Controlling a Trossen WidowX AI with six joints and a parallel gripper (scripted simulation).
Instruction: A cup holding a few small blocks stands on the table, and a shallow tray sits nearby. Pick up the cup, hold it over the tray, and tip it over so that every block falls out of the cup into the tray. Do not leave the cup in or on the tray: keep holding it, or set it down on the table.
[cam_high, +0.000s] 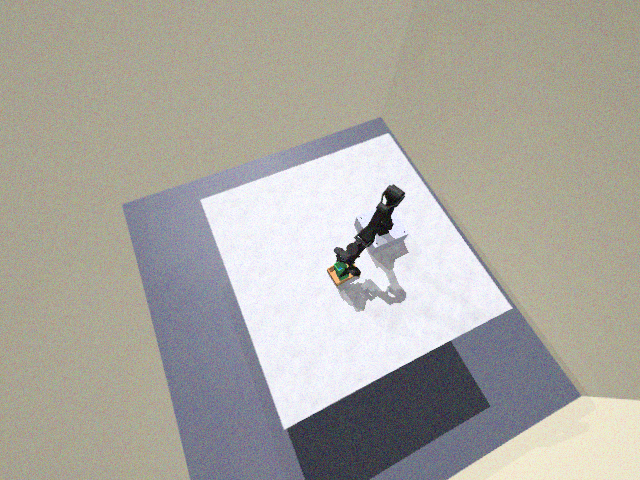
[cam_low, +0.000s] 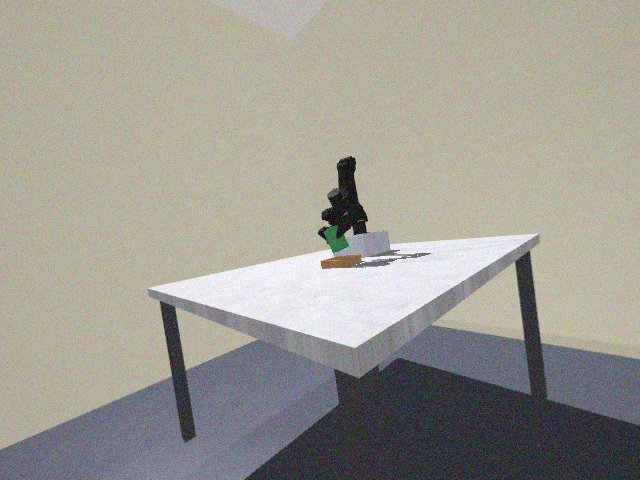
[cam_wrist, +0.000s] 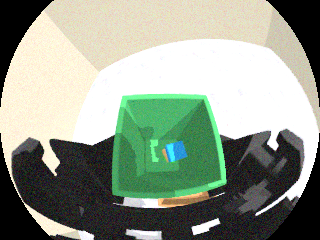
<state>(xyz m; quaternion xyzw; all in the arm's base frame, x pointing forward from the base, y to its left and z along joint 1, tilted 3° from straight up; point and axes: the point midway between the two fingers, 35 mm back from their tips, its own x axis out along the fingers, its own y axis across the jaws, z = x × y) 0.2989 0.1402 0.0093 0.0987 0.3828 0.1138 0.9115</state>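
The blue block is 30 mm behind my gripper tip and 20 mm to the right of it. Also, from my gripper tip: green square cup 30 mm behind, 20 mm below.
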